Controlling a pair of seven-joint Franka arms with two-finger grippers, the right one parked.
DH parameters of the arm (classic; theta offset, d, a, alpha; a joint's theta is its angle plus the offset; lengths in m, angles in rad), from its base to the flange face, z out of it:
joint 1: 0 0.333 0 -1.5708
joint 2: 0 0 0 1.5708
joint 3: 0 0.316 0.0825 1.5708
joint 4: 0 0 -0.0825 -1.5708
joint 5: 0 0.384 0 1.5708
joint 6: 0 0 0.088 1.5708
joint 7: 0 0.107 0 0
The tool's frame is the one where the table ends.
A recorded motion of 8 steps. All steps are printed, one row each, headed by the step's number.
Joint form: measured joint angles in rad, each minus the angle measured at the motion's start. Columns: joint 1, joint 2, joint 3, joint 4, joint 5, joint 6, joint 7.
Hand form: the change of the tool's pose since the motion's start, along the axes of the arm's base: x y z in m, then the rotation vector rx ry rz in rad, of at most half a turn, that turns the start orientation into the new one. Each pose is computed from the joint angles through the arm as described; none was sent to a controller.
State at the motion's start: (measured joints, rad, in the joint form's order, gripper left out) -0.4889 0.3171 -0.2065 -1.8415 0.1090 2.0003 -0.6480
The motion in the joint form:
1: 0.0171 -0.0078 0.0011 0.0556 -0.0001 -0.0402 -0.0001
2: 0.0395 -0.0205 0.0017 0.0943 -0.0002 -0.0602 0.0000
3: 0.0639 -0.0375 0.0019 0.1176 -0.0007 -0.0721 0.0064
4: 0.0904 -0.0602 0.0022 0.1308 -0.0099 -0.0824 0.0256
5: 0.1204 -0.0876 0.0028 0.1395 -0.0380 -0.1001 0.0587
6: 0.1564 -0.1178 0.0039 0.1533 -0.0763 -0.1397 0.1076
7: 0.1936 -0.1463 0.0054 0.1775 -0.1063 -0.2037 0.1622
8: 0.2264 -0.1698 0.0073 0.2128 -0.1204 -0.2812 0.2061
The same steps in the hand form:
1: 0.0149 0.0047 0.0264 -0.0112 -0.0204 0.0230
2: 0.0287 0.0136 0.0501 -0.0274 -0.0472 0.0490
3: 0.0396 0.0253 0.0704 -0.0415 -0.0713 0.0692
4: 0.0480 0.0392 0.0897 -0.0592 -0.0881 0.0819
5: 0.0540 0.0554 0.1092 -0.0856 -0.0892 0.0918
6: 0.0587 0.0756 0.1308 -0.1123 -0.0746 0.0952
7: 0.0616 0.0978 0.1541 -0.1271 -0.0519 0.0892
8: 0.0627 0.1188 0.1784 -0.1279 -0.0307 0.0829

